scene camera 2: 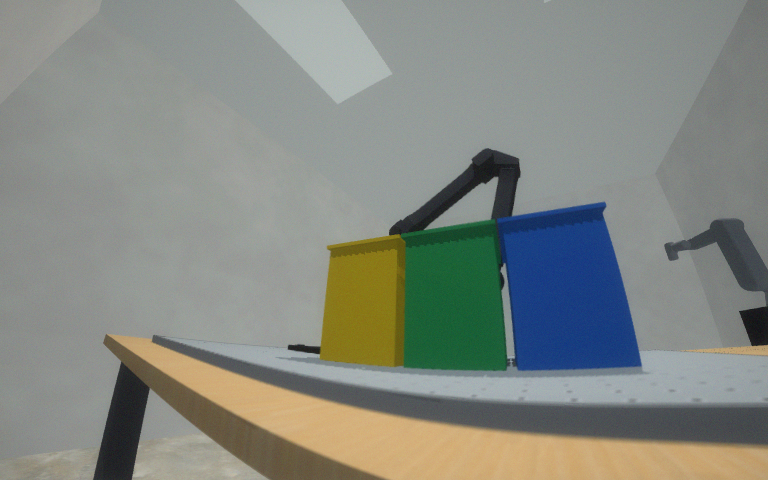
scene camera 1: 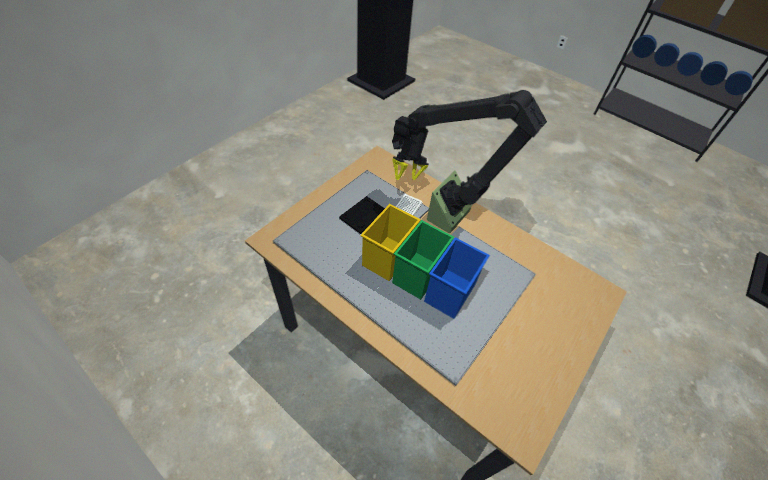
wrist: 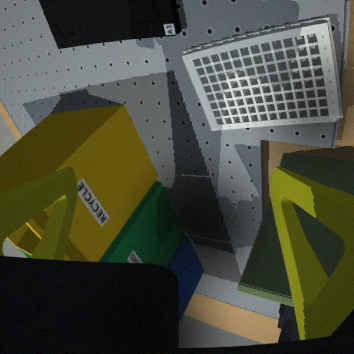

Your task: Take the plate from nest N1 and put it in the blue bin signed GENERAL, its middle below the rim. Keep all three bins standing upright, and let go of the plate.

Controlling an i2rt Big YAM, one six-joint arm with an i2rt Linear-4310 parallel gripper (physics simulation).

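Where they show: gripper, between the fingertips: [scene camera 1: 405,179] [wrist: 173,177]; arm's base, origin of its link: [scene camera 1: 451,197].
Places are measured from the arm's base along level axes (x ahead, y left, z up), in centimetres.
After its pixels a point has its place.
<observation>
A white grid-like plate [scene camera 1: 408,204] @[z -8.6, x 7.7, y -14.6 cm] [wrist: 265,80] @[z -8.9, x 8.7, y -14.3 cm] lies flat behind the yellow bin, near the arm's base; the sign of its nest does not show. My gripper [scene camera 1: 406,179] @[z 5.7, x 9.8, y -16.3 cm] [wrist: 173,177] @[z 5.7, x 9.8, y -16.3 cm] is open and empty, above the table beyond the plate in scene camera 1. The blue bin [scene camera 1: 450,292] @[z 3.8, x 38.5, y 25.8 cm] [scene camera 2: 572,294] @[z -2.1, x 38.7, y 24.6 cm] [wrist: 189,275] @[z -5.7, x 21.7, y 23.2 cm] stands upright at one end of the row; its sign does not show. The green bin [scene camera 1: 408,277] @[z -0.9, x 40.5, y 10.7 cm] [scene camera 2: 453,300] @[z -1.6, x 40.4, y 11.3 cm] [wrist: 150,225] @[z -4.1, x 24.0, y 5.9 cm] stands upright in the middle. The yellow bin [scene camera 1: 376,257] @[z 0.1, x 42.3, y -2.3 cm] [scene camera 2: 359,305] @[z -1.8, x 42.2, y -2.0 cm] [wrist: 100,165] @[z -2.3, x 25.7, y -6.9 cm], signed RECYCLE, stands upright at the other end.
A flat black holder [scene camera 1: 359,213] @[z -8.6, x 25.5, y -25.9 cm] [wrist: 110,22] @[z -8.6, x 23.1, y -20.6 cm] labelled A1 lies beside the plate. The pale green base bracket [scene camera 1: 444,212] @[z -1.9, x 6.7, y 1.8 cm] [wrist: 267,250] @[z 1.4, x 6.1, y -5.1 cm] stands near the plate. A grey perforated board [scene camera 1: 322,226] @[z -9.8, x 39.9, y -32.5 cm] [scene camera 2: 600,390] @[z -9.8, x 52.4, y 24.0 cm] lies on the wooden table [scene camera 1: 566,339] @[z -11.1, x 17.5, y 63.5 cm]. A black column [scene camera 1: 384,39] stands beyond.
</observation>
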